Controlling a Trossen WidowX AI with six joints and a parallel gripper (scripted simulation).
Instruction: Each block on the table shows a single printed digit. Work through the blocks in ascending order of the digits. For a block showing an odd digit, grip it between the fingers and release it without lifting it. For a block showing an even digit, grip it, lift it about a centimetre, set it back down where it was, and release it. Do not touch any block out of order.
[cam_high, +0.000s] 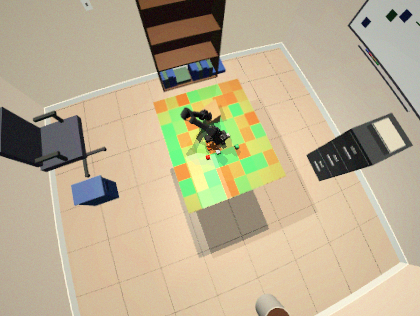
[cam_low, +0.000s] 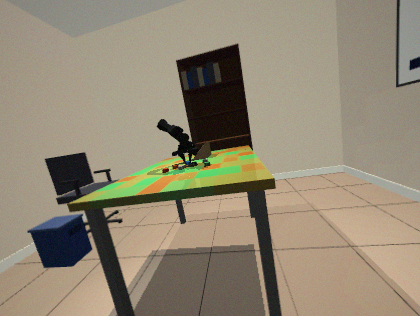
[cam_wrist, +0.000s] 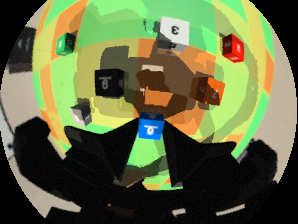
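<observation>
Now: gripper tip 6 cm short of the orange block and 7 cm to the left of it. From my gripper tip the other things lie so: white block 11 cm ahead; blue block 1 cm behind; black block 4 cm ahead, 6 cm to the left.
</observation>
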